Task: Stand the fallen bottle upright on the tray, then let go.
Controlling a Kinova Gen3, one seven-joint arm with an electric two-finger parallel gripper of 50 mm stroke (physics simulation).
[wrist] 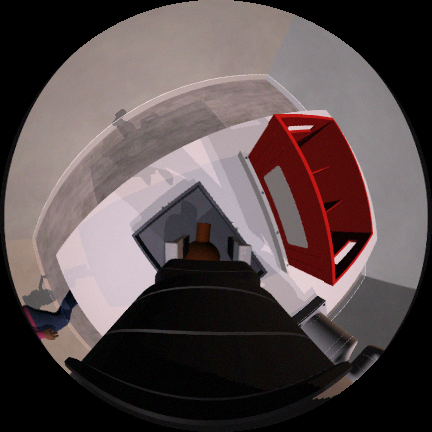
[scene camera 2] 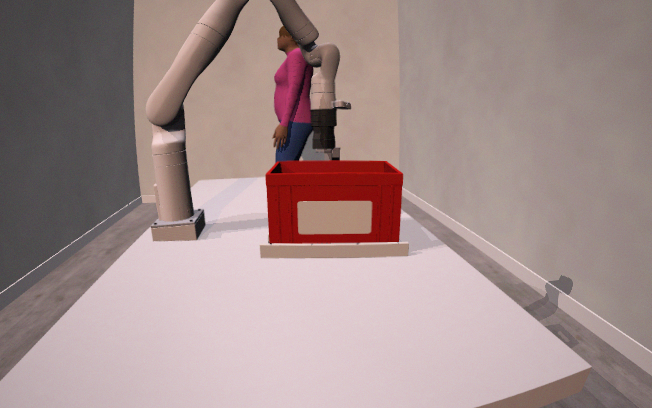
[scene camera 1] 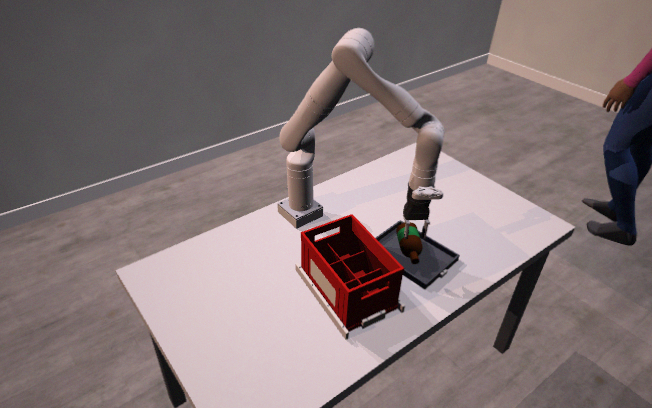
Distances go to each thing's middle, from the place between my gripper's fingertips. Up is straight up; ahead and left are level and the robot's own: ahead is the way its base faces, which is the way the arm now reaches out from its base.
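Scene:
Brown bottle point(wrist: 201, 249): 40 mm to the left of my hand, 50 mm behind it, 80 mm below it.

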